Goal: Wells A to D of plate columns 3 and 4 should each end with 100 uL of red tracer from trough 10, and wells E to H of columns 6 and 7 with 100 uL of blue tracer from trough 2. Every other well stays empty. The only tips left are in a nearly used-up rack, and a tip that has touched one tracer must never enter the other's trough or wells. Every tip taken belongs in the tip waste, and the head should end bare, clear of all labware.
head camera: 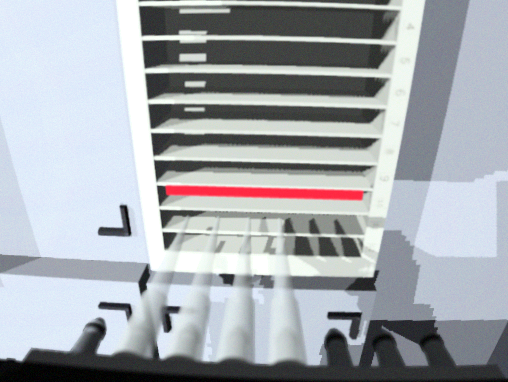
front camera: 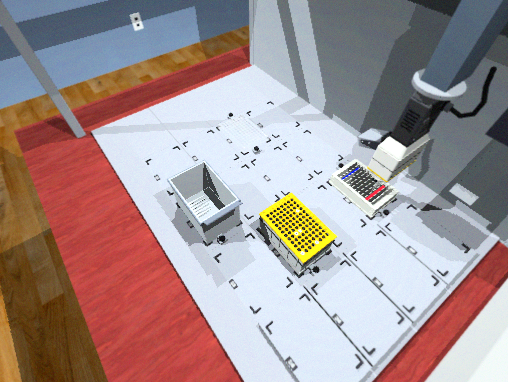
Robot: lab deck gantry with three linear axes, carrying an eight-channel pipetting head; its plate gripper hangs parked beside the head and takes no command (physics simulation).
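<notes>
The pipetting head (front camera: 398,156) hangs at the back right edge of the trough reservoir (front camera: 336,187) (head camera: 132,100). In the head view, four pale tips (head camera: 237,305) are on neighbouring channels, with one bare nozzle (head camera: 90,334) left and three right. Their ends overlap the troughs beyond the red trough (front camera: 375,192) (head camera: 265,192); their height is unclear. The blue trough (front camera: 351,173) is at the reservoir's other end. The parked gripper (front camera: 371,138) is beside the head, its fingers unclear. The yellow tip rack (front camera: 297,227) holds a few pale tips. The clear plate (front camera: 243,131) looks empty.
The grey tip waste bin (front camera: 222,228) stands left of the yellow rack, its walls raised above the deck (front camera: 165,130). Black corner locators (front camera: 217,258) (head camera: 125,222) mark the deck positions. A grey upright post (front camera: 47,80) stands at the far left and a panel (front camera: 345,65) behind the deck.
</notes>
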